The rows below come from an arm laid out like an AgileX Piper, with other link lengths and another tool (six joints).
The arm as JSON. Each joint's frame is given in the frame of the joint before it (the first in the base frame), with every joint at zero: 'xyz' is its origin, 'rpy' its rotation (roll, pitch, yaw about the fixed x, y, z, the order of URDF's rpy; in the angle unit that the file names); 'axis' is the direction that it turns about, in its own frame. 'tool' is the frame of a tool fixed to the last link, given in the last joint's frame.
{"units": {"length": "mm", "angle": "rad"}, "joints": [
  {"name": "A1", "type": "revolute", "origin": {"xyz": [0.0, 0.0, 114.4], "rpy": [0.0, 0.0, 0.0]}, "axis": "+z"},
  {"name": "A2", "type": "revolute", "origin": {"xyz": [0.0, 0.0, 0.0], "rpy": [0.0, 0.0, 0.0]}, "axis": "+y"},
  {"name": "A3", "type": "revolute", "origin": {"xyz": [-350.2, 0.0, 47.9], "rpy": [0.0, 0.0, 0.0]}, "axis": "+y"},
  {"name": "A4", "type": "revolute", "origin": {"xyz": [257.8, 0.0, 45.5], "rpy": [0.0, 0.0, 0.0]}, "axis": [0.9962, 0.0, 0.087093]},
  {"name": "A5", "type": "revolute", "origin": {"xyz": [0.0, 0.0, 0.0], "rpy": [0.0, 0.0, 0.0]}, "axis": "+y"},
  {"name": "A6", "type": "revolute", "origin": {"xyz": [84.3, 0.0, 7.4], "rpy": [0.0, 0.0, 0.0]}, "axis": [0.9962, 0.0, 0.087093]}
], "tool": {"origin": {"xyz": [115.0, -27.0, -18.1], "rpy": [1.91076, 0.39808, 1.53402]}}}
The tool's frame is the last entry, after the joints.
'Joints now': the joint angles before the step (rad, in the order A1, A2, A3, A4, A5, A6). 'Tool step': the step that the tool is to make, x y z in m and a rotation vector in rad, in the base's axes. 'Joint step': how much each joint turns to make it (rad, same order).
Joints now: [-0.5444, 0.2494, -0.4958, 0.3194, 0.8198, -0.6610]
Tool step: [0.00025, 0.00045, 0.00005, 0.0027, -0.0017, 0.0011]
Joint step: [0.0000, 0.0000, 0.0000, 0.0034, 0.0000, 0.0000]
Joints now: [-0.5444, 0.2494, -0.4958, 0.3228, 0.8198, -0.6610]
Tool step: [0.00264, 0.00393, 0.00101, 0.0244, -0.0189, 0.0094]
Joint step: [0.0000, 0.0000, 0.0000, 0.0321, -0.0037, 0.0000]
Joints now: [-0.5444, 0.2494, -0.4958, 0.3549, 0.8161, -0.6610]
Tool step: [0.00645, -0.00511, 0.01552, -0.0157, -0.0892, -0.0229]
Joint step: [-0.0001, 0.0000, 0.0000, 0.0236, -0.0903, -0.0001]
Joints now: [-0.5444, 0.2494, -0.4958, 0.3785, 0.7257, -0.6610]
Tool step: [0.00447, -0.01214, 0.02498, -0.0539, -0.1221, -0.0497]
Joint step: [0.0000, 0.0000, 0.0000, -0.0001, -0.1424, -0.0001]
